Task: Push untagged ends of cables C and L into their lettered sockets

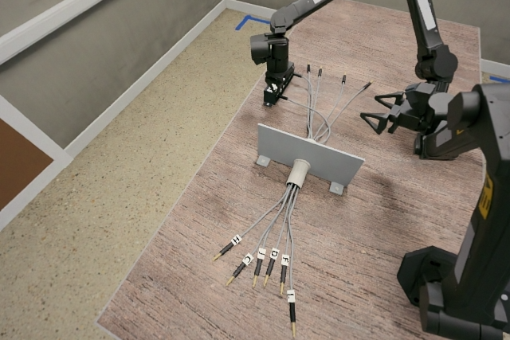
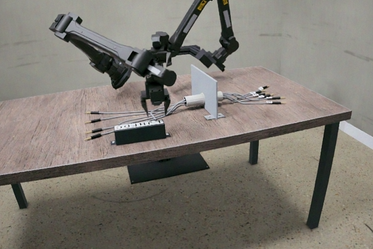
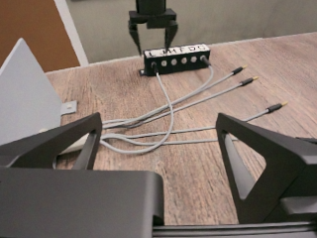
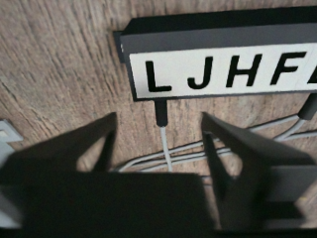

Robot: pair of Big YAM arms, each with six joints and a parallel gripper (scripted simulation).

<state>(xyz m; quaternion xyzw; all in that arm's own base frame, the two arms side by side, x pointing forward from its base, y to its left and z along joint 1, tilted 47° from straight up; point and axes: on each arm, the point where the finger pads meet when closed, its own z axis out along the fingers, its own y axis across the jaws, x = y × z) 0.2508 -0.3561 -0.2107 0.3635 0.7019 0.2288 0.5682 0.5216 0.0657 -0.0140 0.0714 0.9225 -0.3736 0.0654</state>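
Right now my right hand is 4 cm above the black cable plug and 1 cm short of it. Also, from my right hand: grey upright panel (28 cm to the left, 16 cm behind, 3 cm above); then tagged plug (70 cm to the left, 24 cm behind, 7 cm below).
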